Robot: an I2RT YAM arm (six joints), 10 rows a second.
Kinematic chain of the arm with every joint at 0, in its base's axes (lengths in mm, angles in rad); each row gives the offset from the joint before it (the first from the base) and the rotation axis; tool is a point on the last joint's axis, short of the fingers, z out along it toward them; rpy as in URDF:
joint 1: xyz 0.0 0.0 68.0 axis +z
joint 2: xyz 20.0 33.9 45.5 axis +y
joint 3: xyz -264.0 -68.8 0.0 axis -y
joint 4: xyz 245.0 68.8 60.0 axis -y
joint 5: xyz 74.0 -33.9 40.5 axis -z
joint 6: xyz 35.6 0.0 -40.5 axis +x
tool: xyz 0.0 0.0 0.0 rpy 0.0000 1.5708 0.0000
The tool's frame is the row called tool.
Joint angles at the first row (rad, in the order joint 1, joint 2, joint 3, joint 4, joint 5, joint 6):
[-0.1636 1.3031 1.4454 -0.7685 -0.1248 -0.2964]
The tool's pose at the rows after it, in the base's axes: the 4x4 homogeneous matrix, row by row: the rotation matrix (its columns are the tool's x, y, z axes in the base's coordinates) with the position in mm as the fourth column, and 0 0 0 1 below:
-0.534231, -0.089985, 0.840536, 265.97; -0.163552, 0.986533, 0.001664, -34.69; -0.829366, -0.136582, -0.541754, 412.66; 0, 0, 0, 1
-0.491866, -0.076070, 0.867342, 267.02; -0.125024, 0.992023, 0.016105, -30.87; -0.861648, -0.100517, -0.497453, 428.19; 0, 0, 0, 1
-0.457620, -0.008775, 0.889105, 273.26; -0.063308, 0.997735, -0.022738, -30.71; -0.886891, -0.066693, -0.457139, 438.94; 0, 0, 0, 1
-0.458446, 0.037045, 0.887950, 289.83; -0.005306, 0.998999, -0.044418, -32.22; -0.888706, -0.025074, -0.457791, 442.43; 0, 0, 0, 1
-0.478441, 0.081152, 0.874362, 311.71; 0.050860, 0.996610, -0.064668, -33.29; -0.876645, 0.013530, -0.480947, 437.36; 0, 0, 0, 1
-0.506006, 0.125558, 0.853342, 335.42; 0.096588, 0.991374, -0.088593, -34.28; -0.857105, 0.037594, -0.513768, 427.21; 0, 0, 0, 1
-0.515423, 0.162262, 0.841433, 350.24; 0.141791, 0.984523, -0.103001, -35.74; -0.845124, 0.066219, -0.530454, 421.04; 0, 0, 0, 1
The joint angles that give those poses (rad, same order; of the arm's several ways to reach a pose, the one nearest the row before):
[-0.1462 1.2917 1.4812 -0.7670 -0.1244 -0.2439]
[-0.1324 1.3014 1.5349 -0.7591 -0.1308 -0.1916]
[-0.1231 1.3245 1.5785 -0.7307 -0.0867 -0.1198]
[-0.1181 1.3886 1.6421 -0.7300 -0.0606 -0.0594]
[-0.1100 1.4662 1.6951 -0.7309 -0.0317 -0.0020]
[-0.1017 1.5492 1.7430 -0.7335 0.0015 0.0447]
[-0.0998 1.6026 1.7779 -0.7346 0.0186 0.0899]

